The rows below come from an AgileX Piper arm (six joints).
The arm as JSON. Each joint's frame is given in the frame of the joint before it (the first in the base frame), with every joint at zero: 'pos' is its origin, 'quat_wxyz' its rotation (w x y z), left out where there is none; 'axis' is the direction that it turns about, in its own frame. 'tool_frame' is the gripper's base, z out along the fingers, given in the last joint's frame.
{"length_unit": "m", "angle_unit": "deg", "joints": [
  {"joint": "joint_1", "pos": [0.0, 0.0, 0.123], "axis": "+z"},
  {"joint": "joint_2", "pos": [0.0, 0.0, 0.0], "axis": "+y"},
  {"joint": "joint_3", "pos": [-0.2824, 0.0, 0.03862], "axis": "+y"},
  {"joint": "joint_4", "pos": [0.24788, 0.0, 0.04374], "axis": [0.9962, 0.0, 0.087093]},
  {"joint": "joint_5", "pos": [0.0, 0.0, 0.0], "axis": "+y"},
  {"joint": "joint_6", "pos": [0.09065, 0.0, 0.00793], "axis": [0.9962, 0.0, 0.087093]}
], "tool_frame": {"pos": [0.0, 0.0, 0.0], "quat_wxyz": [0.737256, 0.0, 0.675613, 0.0]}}
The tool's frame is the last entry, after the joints.
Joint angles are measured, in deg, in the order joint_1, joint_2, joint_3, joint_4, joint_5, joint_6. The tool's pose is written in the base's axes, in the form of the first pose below.
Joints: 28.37, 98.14, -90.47, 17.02, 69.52, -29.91
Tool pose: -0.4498 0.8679 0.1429 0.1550 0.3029 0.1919 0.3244
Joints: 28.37, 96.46, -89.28, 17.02, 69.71, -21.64
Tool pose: -0.3867 0.8973 0.1540 0.1468 0.2961 0.1883 0.3289
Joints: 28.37, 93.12, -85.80, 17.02, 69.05, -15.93
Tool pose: -0.3403 0.9152 0.1614 0.1434 0.2826 0.1809 0.3322
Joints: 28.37, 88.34, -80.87, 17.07, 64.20, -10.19
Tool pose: -0.2856 0.9262 0.1737 0.1747 0.2684 0.1723 0.3376
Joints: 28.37, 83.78, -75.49, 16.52, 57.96, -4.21
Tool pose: -0.2271 0.9324 0.1853 0.2116 0.2565 0.1634 0.3389
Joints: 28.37, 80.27, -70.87, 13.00, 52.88, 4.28
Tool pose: -0.1597 0.9407 0.1802 0.2388 0.2486 0.1528 0.3358
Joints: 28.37, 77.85, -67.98, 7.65, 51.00, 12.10
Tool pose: -0.1103 0.9478 0.1593 0.2533 0.2429 0.1419 0.3331
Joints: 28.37, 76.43, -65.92, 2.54, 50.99, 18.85
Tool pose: -0.0711 0.9547 0.1342 0.2558 0.2389 0.1326 0.3286
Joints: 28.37, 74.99, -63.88, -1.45, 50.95, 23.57
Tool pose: -0.0450 0.9579 0.1136 0.2600 0.2343 0.1245 0.3246
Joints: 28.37, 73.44, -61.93, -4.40, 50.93, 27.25
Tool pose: -0.0242 0.9590 0.0994 0.2643 0.2288 0.1174 0.3216
